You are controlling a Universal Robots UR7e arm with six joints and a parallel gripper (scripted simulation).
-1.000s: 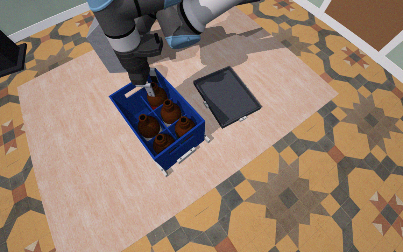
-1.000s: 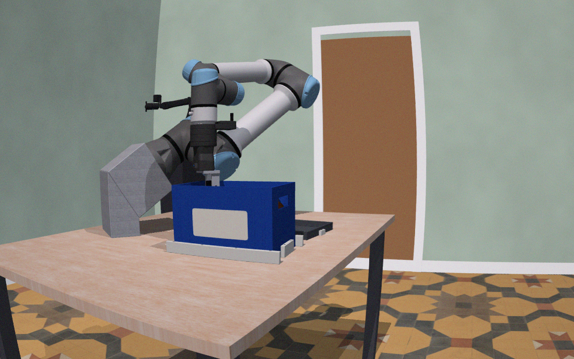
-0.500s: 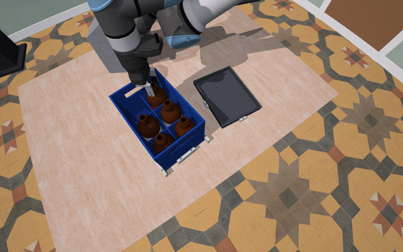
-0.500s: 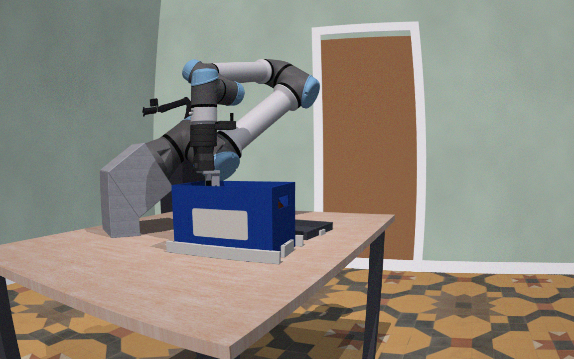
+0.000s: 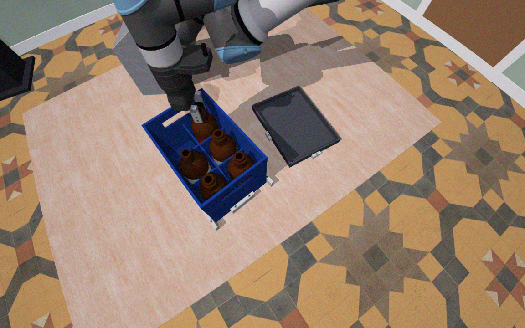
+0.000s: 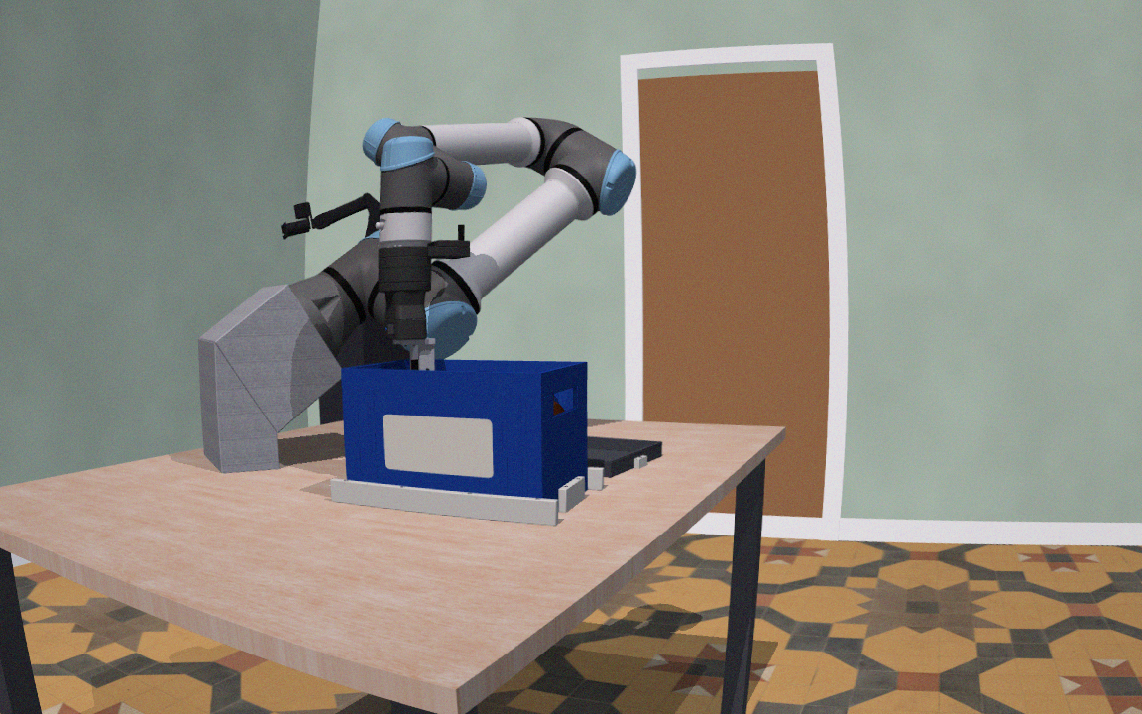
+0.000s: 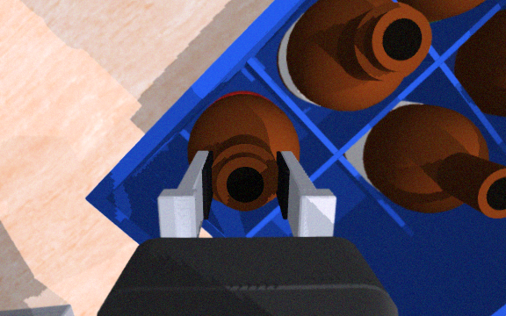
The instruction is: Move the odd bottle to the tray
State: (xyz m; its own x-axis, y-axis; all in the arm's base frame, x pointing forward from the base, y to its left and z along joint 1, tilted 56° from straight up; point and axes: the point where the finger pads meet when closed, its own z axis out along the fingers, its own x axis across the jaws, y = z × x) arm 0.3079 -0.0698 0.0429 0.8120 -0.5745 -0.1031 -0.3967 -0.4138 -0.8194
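Right now my hand is 7 cm above the glass bottle. From my hand the other things lie so: dark tray 4 cm ahead, 28 cm to the left, 15 cm below; then blue crate 10 cm ahead, 2 cm to the right, 8 cm below.
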